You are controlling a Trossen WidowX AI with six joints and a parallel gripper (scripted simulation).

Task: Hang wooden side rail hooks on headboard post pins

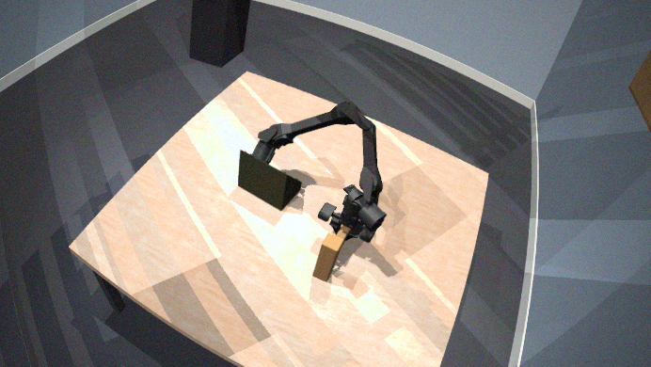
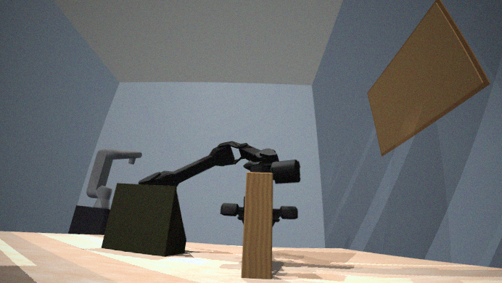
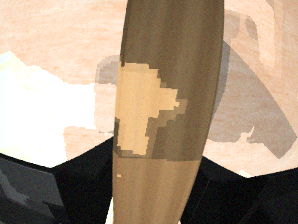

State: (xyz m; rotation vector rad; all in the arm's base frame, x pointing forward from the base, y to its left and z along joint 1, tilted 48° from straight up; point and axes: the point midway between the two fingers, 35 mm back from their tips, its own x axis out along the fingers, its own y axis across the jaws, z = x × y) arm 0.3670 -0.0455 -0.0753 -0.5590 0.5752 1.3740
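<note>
The wooden headboard post is 10 mm behind my gripper tip, 140 mm to the right of it and 40 mm above it.
</note>
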